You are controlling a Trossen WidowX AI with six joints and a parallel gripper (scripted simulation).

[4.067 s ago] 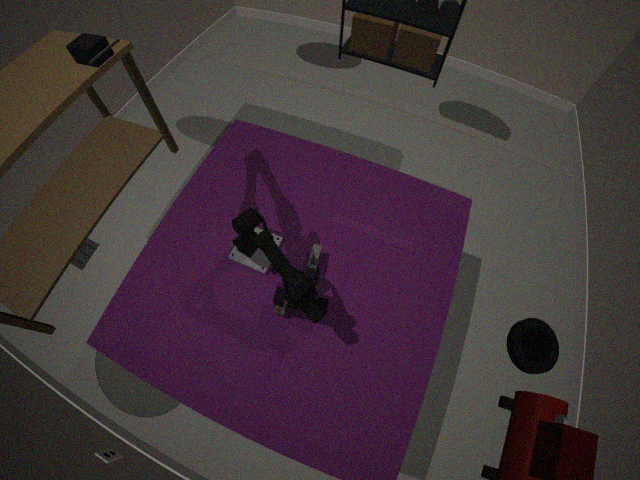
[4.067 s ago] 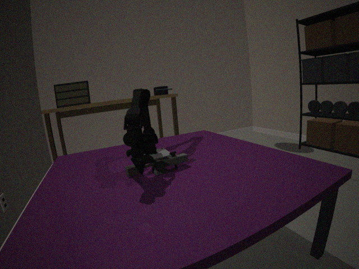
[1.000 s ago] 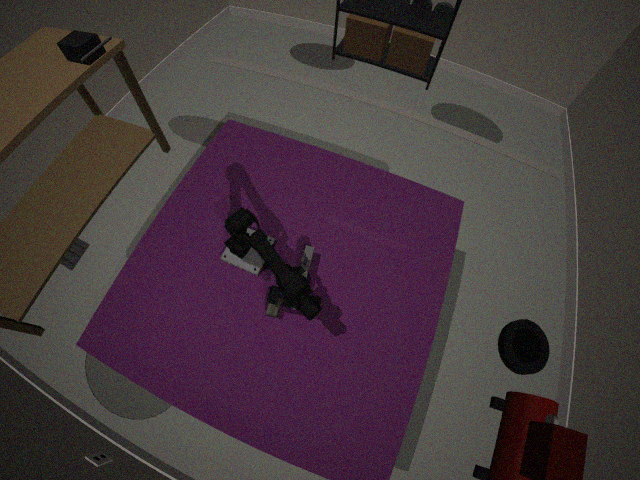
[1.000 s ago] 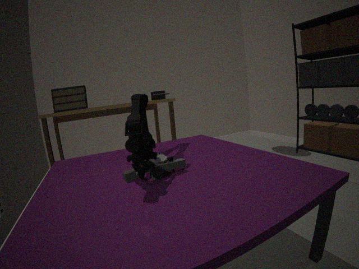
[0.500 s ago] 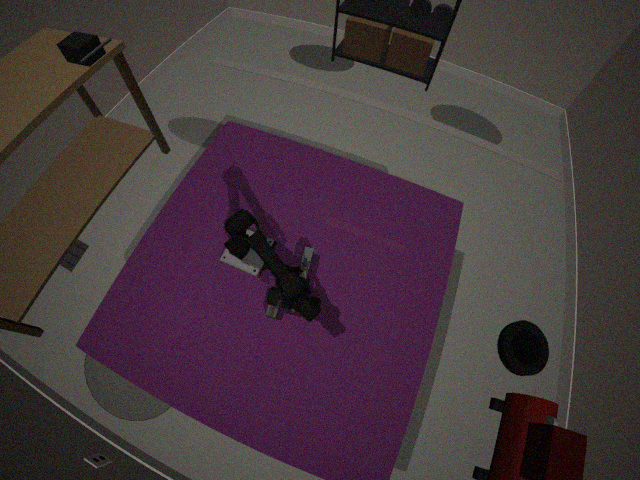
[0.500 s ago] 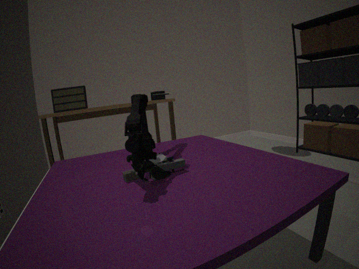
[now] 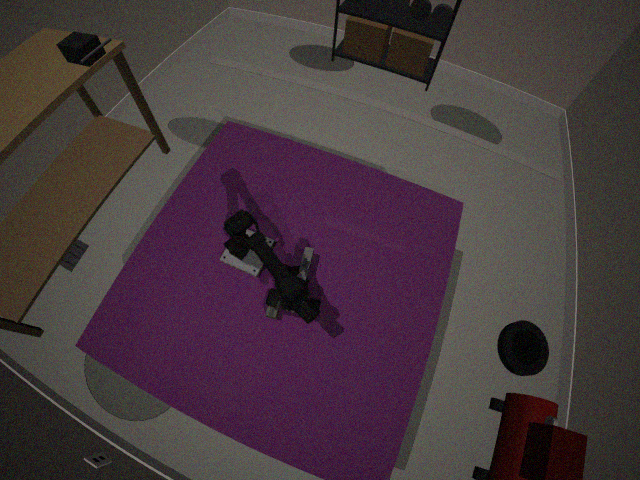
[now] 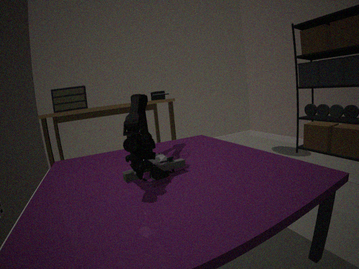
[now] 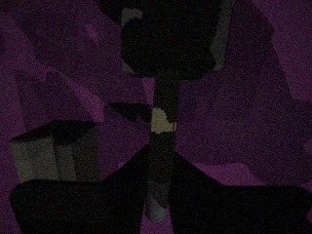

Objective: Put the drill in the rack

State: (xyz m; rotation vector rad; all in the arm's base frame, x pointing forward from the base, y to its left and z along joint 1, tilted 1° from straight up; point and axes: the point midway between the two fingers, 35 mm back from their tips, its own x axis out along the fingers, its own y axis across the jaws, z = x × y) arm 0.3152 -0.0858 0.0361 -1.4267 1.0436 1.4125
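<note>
The drill lies 4 cm to the left of my gripper tip, 3 cm above it and 1 cm behind it. Round my gripper tip: dark key: 16 cm to the left, 5 cm behind, 3 cm above; small grey block: 7 cm behind, 4 cm to the right; long grey fixture: 14 cm to the left, 4 cm behind, 2 cm above.
</note>
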